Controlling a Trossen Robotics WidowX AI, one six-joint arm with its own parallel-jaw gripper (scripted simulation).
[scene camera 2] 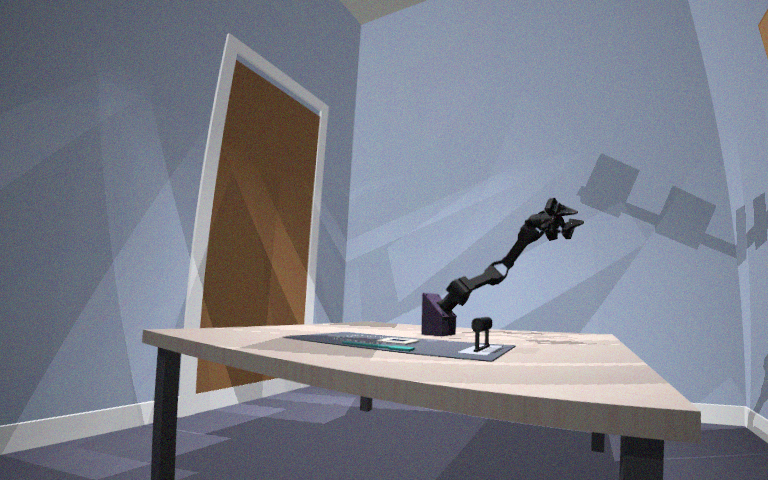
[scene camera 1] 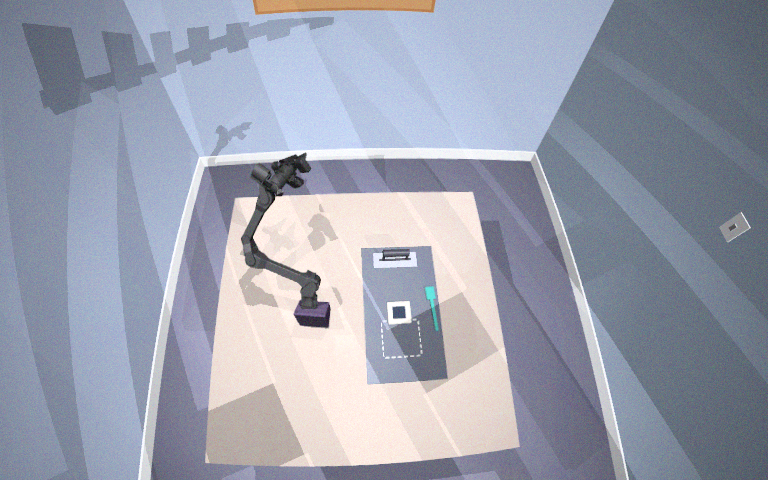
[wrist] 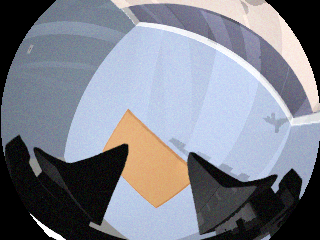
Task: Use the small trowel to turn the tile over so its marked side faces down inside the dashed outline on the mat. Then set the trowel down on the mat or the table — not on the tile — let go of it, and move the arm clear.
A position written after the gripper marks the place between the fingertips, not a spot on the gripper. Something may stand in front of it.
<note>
The gripper [scene camera 2: 580, 217] is open, with nothing in its grasp. Also in view: a grey mat [scene camera 1: 393, 284].
The gripper shows as well in scene camera 1 [scene camera 1: 301, 153] and in the wrist view [wrist: 158, 153]. The grey mat is seen too in scene camera 2 [scene camera 2: 430, 347].
</note>
